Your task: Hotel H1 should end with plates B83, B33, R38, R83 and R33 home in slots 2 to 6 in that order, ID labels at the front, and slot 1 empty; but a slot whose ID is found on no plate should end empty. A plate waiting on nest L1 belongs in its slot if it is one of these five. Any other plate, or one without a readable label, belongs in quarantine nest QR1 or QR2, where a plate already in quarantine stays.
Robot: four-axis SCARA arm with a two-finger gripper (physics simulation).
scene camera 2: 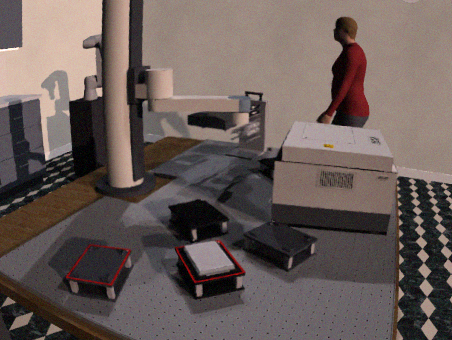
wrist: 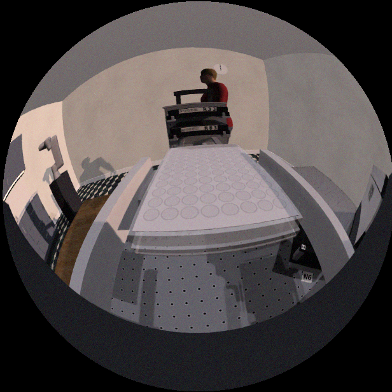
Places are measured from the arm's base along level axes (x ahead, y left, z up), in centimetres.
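Where they show: arm's base, link origin: (scene camera 2: 125, 185).
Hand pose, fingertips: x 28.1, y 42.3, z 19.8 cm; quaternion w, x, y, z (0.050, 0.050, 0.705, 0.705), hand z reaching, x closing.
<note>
Each offset is from my fingertips to the top centre of the thing. "pt": to the spot under its first point.
My gripper (scene camera 2: 212, 120) (wrist: 206, 159) is shut on a pale, clear plate (wrist: 200, 192) with round wells, held level. No readable ID shows on it. Hotel H1 (scene camera 2: 261, 131) (wrist: 191, 92) stands at the back, beyond the held plate in the wrist view. A dark plate labelled R33 (wrist: 197, 111) is in its upper part, and a plate labelled R83 (wrist: 200, 130) is below it. The held plate hides the lower slots. A white plate {dy -86.2, dx +29.4, dz -12.1 cm} (scene camera 2: 208, 257) sits on a red-rimmed nest {pt dy -88.5, dx +37.2, dz -15.3 cm} (scene camera 2: 235, 278). Another red-rimmed nest {dy -100.4, dx +7.0, dz -12.9 cm} (scene camera 2: 100, 265) bears no plate. Their nest labels are not readable.
Two dark nests {pt dy -66.4, dx +16.9, dz -13.5 cm} (scene camera 2: 198, 217) {pt dy -71.2, dx +43.0, dz -13.5 cm} (scene camera 2: 281, 242) stand behind the red-rimmed ones. A large white instrument {dy -32.4, dx +50.9, dz +6.7 cm} (scene camera 2: 335, 185) stands at the right. The arm's column (scene camera 2: 117, 100) is at the left. A label N6 (wrist: 307, 276) shows at the lower right in the wrist view. A person (scene camera 2: 350, 75) stands behind.
</note>
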